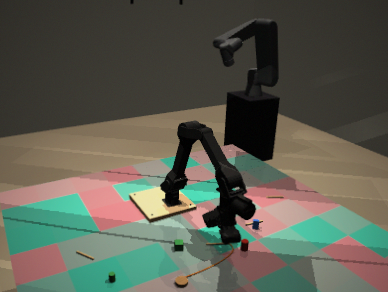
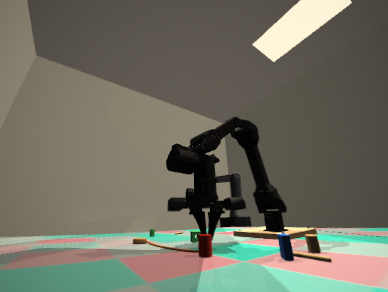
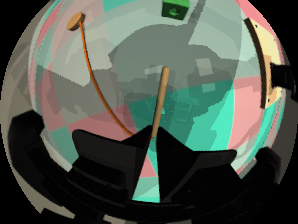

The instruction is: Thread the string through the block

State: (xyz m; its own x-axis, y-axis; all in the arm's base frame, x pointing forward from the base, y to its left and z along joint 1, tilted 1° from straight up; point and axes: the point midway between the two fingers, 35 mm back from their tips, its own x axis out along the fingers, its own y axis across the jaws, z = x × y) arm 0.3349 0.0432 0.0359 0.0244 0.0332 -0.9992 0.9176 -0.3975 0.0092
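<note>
My gripper tip is 15 cm to the left of the green block and 7 cm past it. The rest, counted from my gripper tip: blue cylinder (17 cm to the left, 4 cm behind, 1 cm above); red cylinder (5 cm to the left, 4 cm ahead, 1 cm above); thin wooden stick (1 cm to the right, 1 cm behind).
</note>
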